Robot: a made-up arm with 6 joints.
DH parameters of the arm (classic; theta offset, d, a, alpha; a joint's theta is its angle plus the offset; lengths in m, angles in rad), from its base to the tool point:
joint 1: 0 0.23 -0.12 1.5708
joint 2: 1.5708 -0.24 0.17 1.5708
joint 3: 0 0.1 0.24 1.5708
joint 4: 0 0.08 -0.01 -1.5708
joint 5: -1.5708 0.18 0 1.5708
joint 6: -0.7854 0 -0.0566 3.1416
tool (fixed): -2.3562 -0.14 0 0
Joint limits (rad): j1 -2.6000..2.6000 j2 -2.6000..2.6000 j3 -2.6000..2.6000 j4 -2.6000..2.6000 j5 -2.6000..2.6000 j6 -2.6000..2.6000
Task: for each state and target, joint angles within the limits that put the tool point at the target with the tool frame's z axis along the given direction. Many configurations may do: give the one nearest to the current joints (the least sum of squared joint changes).
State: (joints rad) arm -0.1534 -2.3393 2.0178 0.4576 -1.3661 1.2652
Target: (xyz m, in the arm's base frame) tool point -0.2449 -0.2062 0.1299 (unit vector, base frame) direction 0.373 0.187 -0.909
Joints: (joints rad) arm 0.4533 -2.5923 2.0285 -0.2617 -2.0473 1.4841
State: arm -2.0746 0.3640 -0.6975 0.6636 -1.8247 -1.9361
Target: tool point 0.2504 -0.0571 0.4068 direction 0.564 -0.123 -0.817
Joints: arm -1.5487 -0.1698 -1.2143 0.8211 -1.1909 -2.0950
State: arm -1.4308 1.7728 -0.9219 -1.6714 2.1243 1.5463
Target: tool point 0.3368 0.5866 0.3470 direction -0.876 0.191 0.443
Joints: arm -0.7769 1.7348 -1.3993 -1.0058 2.2971 1.7068
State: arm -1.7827 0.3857 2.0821 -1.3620 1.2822 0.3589
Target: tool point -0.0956 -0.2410 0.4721 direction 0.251 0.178 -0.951
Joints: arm -1.4159 -0.1267 1.8723 -0.6183 1.5434 0.0453
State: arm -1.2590 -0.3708 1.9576 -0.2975 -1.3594 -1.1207
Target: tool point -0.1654 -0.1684 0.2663 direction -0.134 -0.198 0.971
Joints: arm -2.1347 -0.2688 1.5161 -0.4165 -1.5029 -1.3436
